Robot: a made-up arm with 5 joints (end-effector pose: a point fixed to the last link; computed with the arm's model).
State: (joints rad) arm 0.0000 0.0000 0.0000 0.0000 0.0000
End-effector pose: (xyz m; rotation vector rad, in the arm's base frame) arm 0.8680 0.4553 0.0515 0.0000 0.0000 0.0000
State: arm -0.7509 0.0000 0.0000 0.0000 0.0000
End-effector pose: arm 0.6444 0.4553 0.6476 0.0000 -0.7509 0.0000
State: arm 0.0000 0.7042 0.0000 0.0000 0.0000
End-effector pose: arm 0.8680 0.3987 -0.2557 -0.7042 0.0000 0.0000
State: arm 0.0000 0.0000 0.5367 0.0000 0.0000
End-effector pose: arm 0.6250 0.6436 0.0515 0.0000 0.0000 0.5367
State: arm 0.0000 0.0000 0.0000 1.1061 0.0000
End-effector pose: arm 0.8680 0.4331 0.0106 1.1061 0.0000 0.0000
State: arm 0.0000 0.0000 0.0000 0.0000 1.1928
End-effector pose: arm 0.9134 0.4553 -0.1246 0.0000 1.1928 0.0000
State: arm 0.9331 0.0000 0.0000 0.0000 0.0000
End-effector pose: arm 0.5052 0.4553 -0.6401 0.0000 0.9331 0.0000
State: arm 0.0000 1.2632 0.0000 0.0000 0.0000
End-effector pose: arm 0.8680 0.2171 -0.4273 -1.2632 0.0000 0.0000
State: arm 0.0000 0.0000 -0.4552 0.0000 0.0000
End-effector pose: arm 0.9736 0.2160 0.0515 0.0000 0.0000 -0.4552
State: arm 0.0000 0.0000 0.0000 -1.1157 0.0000
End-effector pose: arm 0.8680 0.5021 0.0497 -1.1157 0.0000 0.0000
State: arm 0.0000 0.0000 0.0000 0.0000 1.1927
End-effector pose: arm 0.9134 0.4553 -0.1246 0.0000 1.1927 0.0000
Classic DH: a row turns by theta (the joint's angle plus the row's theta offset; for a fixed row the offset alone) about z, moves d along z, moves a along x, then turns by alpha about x. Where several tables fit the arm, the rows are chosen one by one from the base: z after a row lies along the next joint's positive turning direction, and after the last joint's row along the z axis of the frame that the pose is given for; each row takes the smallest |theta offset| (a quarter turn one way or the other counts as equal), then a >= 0, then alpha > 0; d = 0 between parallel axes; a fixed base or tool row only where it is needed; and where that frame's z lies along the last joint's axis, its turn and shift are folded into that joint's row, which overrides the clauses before.
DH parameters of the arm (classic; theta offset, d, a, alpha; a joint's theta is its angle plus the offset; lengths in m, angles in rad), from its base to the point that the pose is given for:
base (fixed): 0 0.0659 0 -1.5708
joint 1: 1.5708 0.009 0.091 -1.5708
joint 2: -1.5708 -0.4042 0.0986 1.5708
joint 3: 0 0.0382 0.3697 1.5708
joint 4: -1.5708 0.3568 0.0831 -1.5708
joint 5: -1.5708 -0.022 0.107 1.5708
tool (fixed): 0 0.1215 0 0

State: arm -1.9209 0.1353 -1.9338 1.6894 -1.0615
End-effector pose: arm -0.1581 -0.2795 0.6258 -1.3165 1.0484 0.6723
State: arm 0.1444 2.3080 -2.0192 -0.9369 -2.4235
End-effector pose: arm 0.5674 0.1368 0.0424 1.8851 0.4818 -0.7850
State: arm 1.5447 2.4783 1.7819 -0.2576 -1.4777
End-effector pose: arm -0.3144 -0.1514 0.0543 0.9095 2.0669 1.8744
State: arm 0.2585 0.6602 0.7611 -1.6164 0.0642
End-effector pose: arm 0.3293 0.6096 -0.5207 -2.0306 -0.2671 1.0317
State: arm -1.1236 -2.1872 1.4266 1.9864 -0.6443
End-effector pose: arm -0.2325 -0.2738 0.3477 -1.2941 -0.6597 -2.1065
